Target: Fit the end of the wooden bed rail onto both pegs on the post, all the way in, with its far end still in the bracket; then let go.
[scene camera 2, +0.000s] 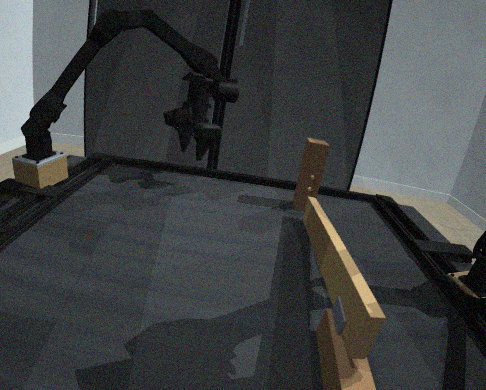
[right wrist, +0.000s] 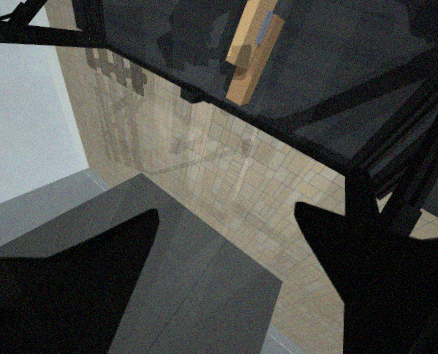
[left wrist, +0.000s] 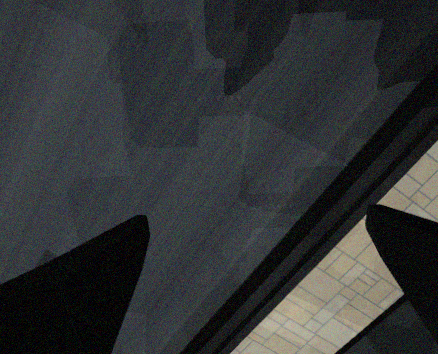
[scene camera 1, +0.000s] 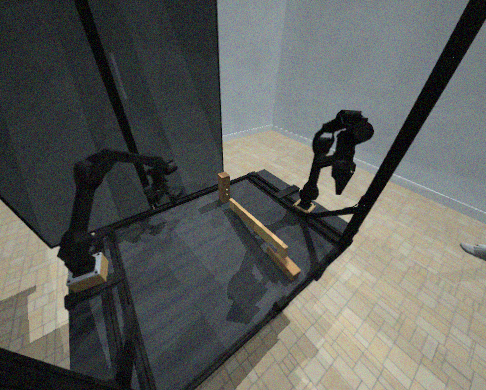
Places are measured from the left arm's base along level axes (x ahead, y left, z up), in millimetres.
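Pixels of known places: left gripper, between the fingertips: (scene camera 2: 190, 155) (left wrist: 255, 220) (scene camera 1: 166, 205); right gripper, between the fingertips: (right wrist: 226, 211) (scene camera 1: 338, 194); left arm's base, origin of its link: (scene camera 2: 39, 155) (scene camera 1: 84, 267); right arm's base, origin of its link: (scene camera 2: 476, 285) (scene camera 1: 304, 205).
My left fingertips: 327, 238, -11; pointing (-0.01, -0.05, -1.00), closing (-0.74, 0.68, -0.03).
Note:
For each thing: its top centre in the pictures, then the offset to it from my left fingertips, as dx, dy, dz. "spot": a spot on its surface instead. Level surfaces: height alone.
- wooden block, centre of its top: (scene camera 2: 360, 345) (right wrist: 242, 62) (scene camera 1: 284, 254) +380, -504, -2
- grey-blue plate, a spot on its surface: (scene camera 2: 340, 315) (right wrist: 248, 27) spot: +362, -456, -7
- upright post, a spot on its surface: (scene camera 2: 315, 157) spot: +322, -27, +70
- table, height of its surface: dz -74
The wooden rail (scene camera 1: 257, 225) (scene camera 2: 332, 257) (right wrist: 248, 35) slants across the table. Its far end from the post rests at the bracket, a wooden block (scene camera 1: 291, 268) (scene camera 2: 331, 345) (right wrist: 243, 91) with a grey-blue plate (scene camera 2: 340, 315) (right wrist: 265, 27). Its other end is close to the upright post (scene camera 1: 223, 187) (scene camera 2: 315, 157), below the pegs (scene camera 1: 227, 192) (scene camera 2: 312, 177), which show uncovered; its exact gap from the post is unclear. My left gripper (scene camera 1: 167, 200) (scene camera 2: 193, 154) (left wrist: 255, 220) is open and empty, above the table's back edge, left of the post. My right gripper (scene camera 1: 340, 191) (right wrist: 226, 211) is open and empty, raised right of the rail.
A dark frame edge (scene camera 1: 170, 205) (scene camera 2: 240, 176) borders the table (scene camera 1: 175, 280) (scene camera 2: 200, 240). A black slanting upright (scene camera 1: 415, 120) stands at the right in scene camera 1. A dark panel (scene camera 1: 170, 75) (scene camera 2: 300, 75) stands behind. Broad shadows cross the table.

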